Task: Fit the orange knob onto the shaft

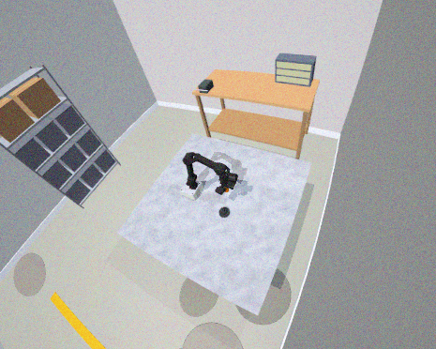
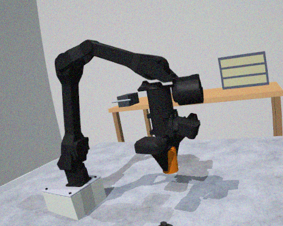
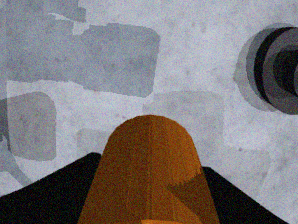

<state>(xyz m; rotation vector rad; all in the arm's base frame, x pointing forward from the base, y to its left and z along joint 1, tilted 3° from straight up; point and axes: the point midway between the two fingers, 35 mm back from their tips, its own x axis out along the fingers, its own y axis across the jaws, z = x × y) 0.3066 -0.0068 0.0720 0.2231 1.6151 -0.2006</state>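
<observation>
Now: the round dark pedestal 14 cm to the right of my gripper tip, 10 cm below it and 1 cm ahead of it. Round my gripper tip: orange knob: 2 cm above.
</observation>
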